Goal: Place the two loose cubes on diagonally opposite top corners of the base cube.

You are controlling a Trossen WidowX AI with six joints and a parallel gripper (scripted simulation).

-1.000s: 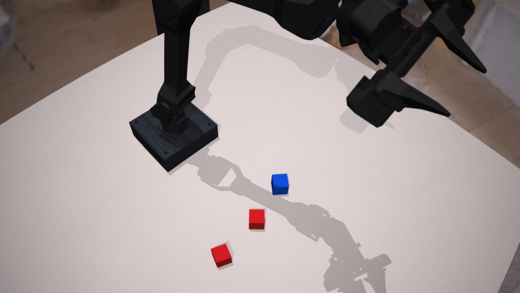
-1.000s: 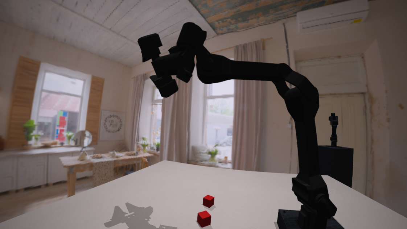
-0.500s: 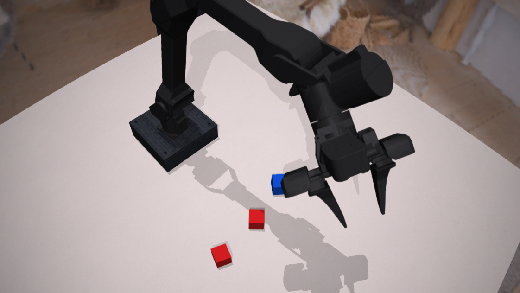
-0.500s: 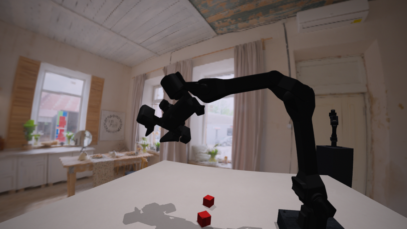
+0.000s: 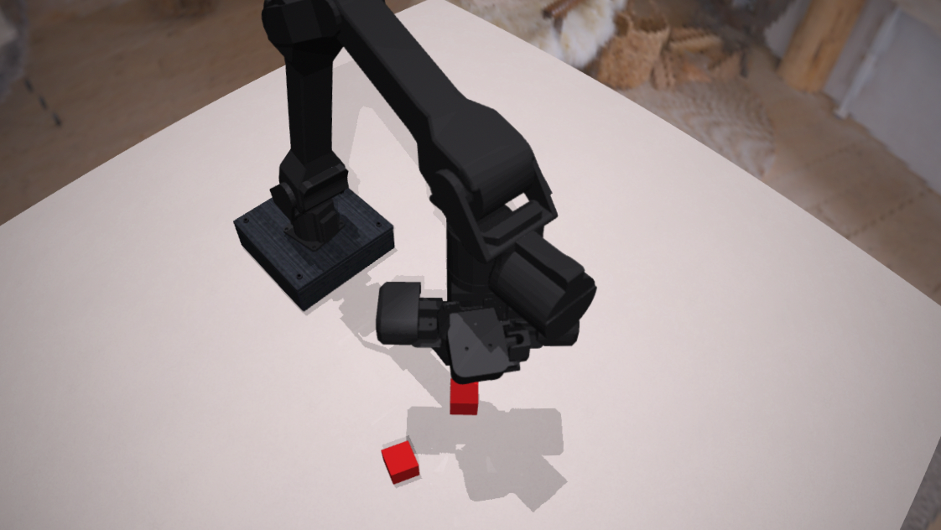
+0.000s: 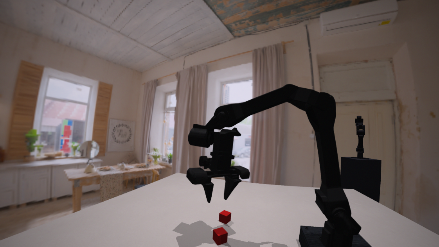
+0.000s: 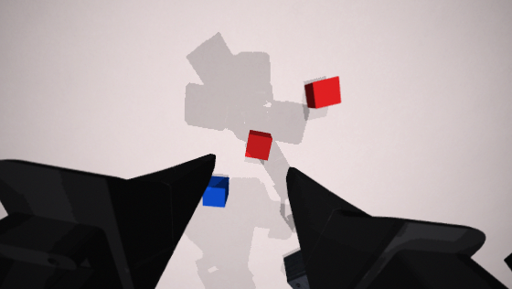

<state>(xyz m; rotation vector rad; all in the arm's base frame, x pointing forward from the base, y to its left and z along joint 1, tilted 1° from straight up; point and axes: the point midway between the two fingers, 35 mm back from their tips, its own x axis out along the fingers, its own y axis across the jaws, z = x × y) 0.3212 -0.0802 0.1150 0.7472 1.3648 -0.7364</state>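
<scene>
My gripper tip is 2 cm past the blue base cube, 11 cm to the right of it and 11 cm above it.
</scene>
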